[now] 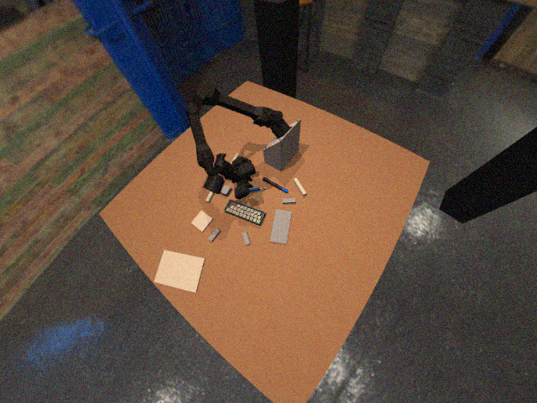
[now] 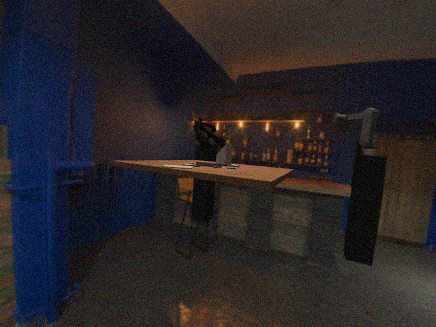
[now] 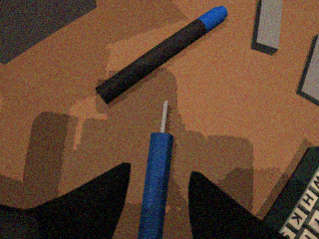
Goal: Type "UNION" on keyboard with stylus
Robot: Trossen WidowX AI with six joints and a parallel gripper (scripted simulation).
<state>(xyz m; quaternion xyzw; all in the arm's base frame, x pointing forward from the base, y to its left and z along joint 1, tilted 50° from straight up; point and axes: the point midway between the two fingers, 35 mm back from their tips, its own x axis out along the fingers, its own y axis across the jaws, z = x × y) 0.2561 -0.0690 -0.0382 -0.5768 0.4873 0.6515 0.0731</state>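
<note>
My gripper tip is now 60 mm above the stylus, 10 mm to the right of it and 10 mm past it. The rest, counted from my gripper tip: grey slab: 210 mm to the left, 60 mm below, 60 mm ahead; small tan pad: 270 mm ahead, 90 mm to the right, 60 mm below; large tan sheet: 490 mm ahead, 60 mm below, 10 mm to the right.
</note>
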